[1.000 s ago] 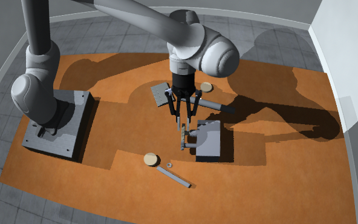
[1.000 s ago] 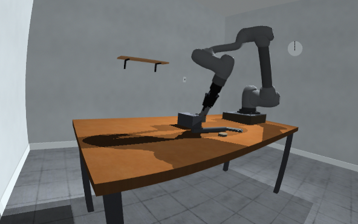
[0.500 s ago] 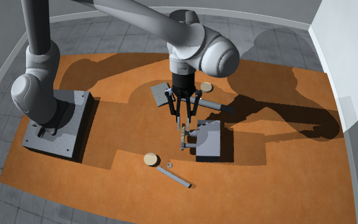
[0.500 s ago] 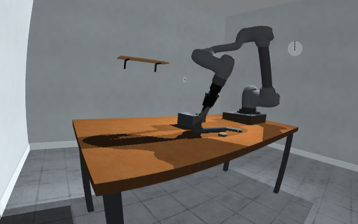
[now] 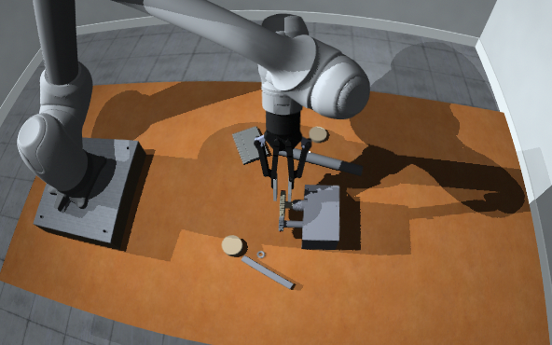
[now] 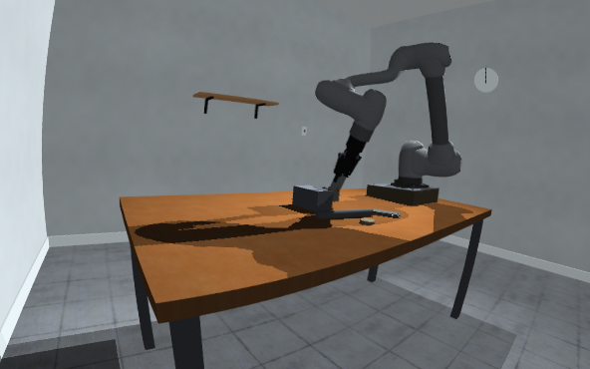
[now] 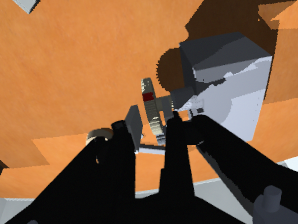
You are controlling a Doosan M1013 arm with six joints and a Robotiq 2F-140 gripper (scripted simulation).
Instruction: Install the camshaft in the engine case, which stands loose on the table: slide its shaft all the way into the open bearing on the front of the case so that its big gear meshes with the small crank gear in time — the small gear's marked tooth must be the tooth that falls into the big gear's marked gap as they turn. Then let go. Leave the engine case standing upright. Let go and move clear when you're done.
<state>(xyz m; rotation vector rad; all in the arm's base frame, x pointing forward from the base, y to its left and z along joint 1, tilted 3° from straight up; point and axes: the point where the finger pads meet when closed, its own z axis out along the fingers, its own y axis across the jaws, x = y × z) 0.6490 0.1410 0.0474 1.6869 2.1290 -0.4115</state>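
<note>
Right now my hand is 7 cm to the left of the small crank gear, 5 cm above it and 2 cm short of it. Also, from my hand: grey rod: 16 cm to the left, 10 cm below, 6 cm ahead; finned plate: 17 cm to the left, 15 cm behind, 11 cm below; flat grey bar: 20 cm to the right, 11 cm below, 2 cm ahead.
</note>
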